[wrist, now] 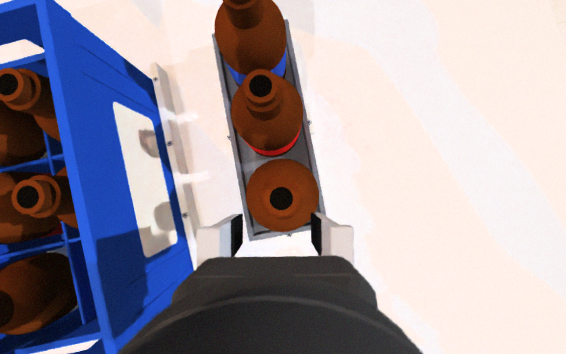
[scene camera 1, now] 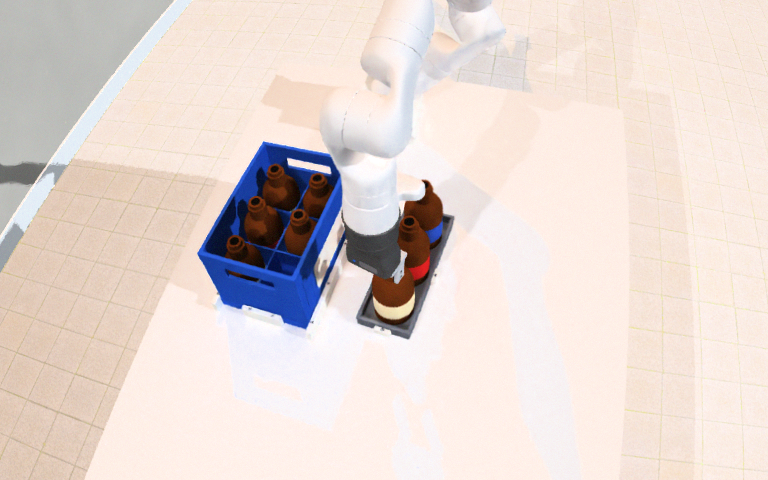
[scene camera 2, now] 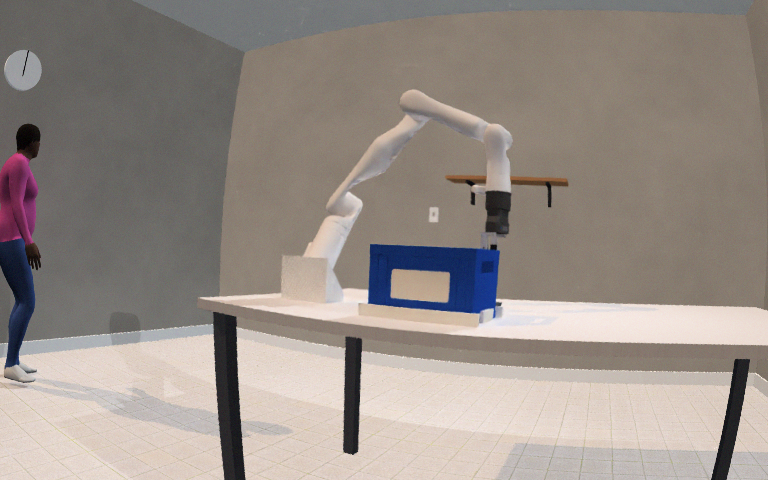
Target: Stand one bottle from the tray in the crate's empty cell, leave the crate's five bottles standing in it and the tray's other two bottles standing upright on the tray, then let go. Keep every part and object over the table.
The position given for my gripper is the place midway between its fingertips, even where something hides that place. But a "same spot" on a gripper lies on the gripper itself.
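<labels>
I can see my gripper in the wrist view, and it is there in scene camera 2 and in scene camera 1 (383, 270) as well. On my gripper, (wrist: 224, 247) and (scene camera 2: 484, 235) are the same spot.
</labels>
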